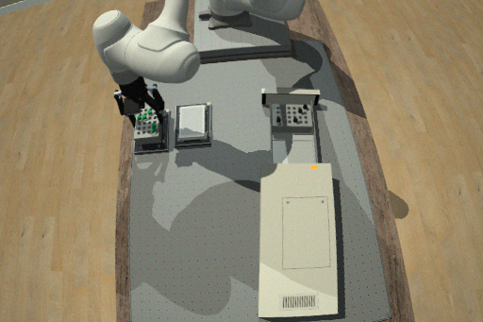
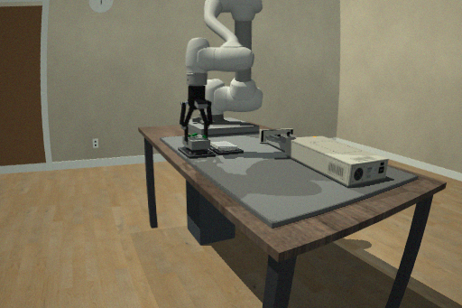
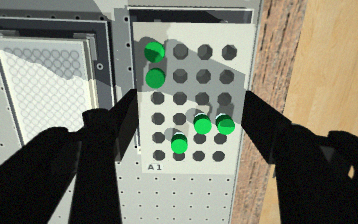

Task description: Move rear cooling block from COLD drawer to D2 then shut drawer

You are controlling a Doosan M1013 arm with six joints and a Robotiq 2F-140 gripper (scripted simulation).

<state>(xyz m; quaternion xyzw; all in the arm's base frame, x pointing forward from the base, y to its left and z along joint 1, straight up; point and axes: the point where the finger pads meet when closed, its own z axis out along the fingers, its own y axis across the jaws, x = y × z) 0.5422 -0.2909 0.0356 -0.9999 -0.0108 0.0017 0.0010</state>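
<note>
Now: hand 80 mm above the deck slot D2. Also, from my hand: cooler COLD: 450 mm to the left, 230 mm ahead, 40 mm below; cooling block: 470 mm to the left, 50 mm below, 10 mm ahead.
</note>
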